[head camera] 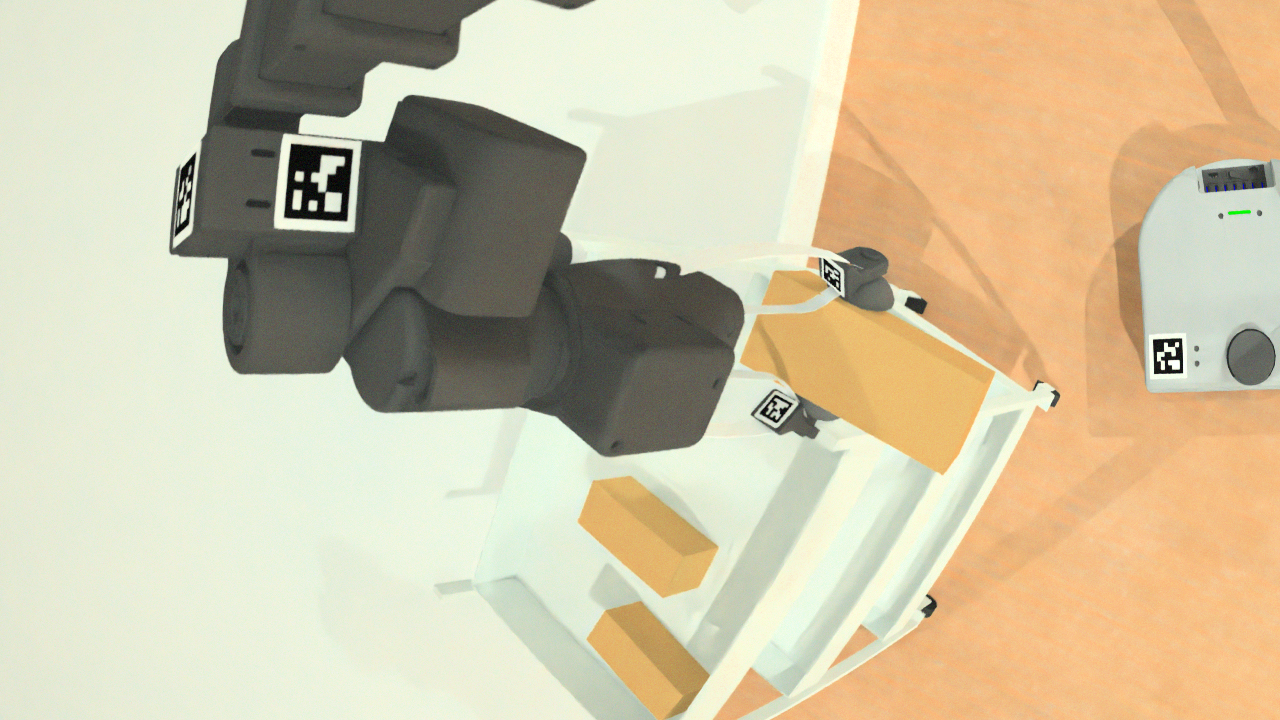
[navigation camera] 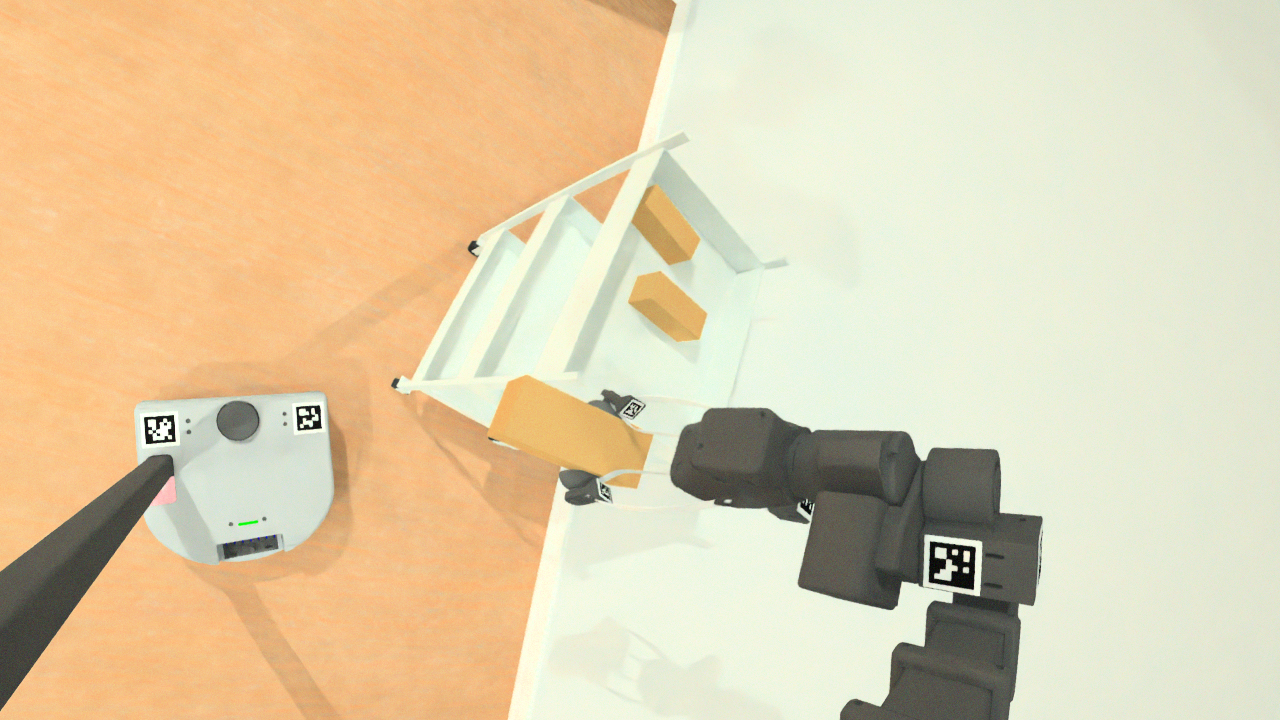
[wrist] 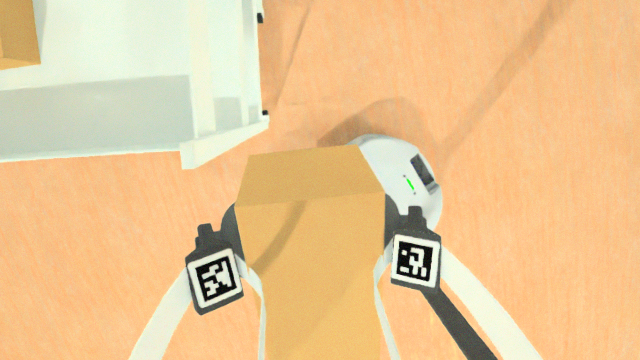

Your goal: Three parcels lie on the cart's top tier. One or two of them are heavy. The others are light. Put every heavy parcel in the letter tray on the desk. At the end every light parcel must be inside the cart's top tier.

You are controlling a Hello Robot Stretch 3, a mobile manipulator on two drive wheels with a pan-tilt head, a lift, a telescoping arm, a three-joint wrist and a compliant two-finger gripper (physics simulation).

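Places are measured from the robot's base along level axes (x right, y back, z down), in metres.
Pixels of known places: gripper, fingertip midpoint: [head camera: 856,343] [navigation camera: 579,444]; robot's base, origin of the base link: [head camera: 1247,354] [navigation camera: 237,418].
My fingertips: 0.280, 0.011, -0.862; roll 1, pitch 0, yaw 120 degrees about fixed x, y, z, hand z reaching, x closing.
Note:
For each thing: its middle in the pictures, then the offset to it from my fingertips, as dx, dy, dz. "pt": a spot on its surface instead.
- tan box-shaped parcel, body centre: [head camera: 875,367] [wrist: 317,290] [navigation camera: 571,435] -0.025, -0.014, -0.023
- white cart, surface spot: [head camera: 791,582] pt +0.154, -0.195, +0.166
- middle parcel, body centre: [head camera: 646,535] [navigation camera: 669,308] +0.330, -0.167, +0.173
- end parcel, body centre: [head camera: 650,661] [navigation camera: 663,225] +0.329, -0.309, +0.173
My gripper [head camera: 839,351] [navigation camera: 592,447] [wrist: 310,222] is shut on a tan box-shaped parcel [head camera: 881,380] [navigation camera: 563,429] [wrist: 316,250], with a fingertip on each long side. The held parcel is in the air; in the wrist view it shows over the floor, beside the cart's end. In the head view it covers a corner of the white cart [head camera: 791,582] [navigation camera: 608,259] [wrist: 90,120]. Two more tan parcels lie apart inside the top tier: a middle parcel [head camera: 640,532] [navigation camera: 666,307] and an end parcel [head camera: 646,658] [navigation camera: 664,225]. The desk and the letter tray do not show.
The robot's grey base [head camera: 1199,277] [navigation camera: 237,479] [wrist: 387,155] stands on the wooden floor, away from the cart. A pale wall [head camera: 223,537] [navigation camera: 1029,268] is behind the cart. The dark wrist and arm [head camera: 483,358] [navigation camera: 850,465] extend alongside the wall. The cart has lower tiers and corner posts.

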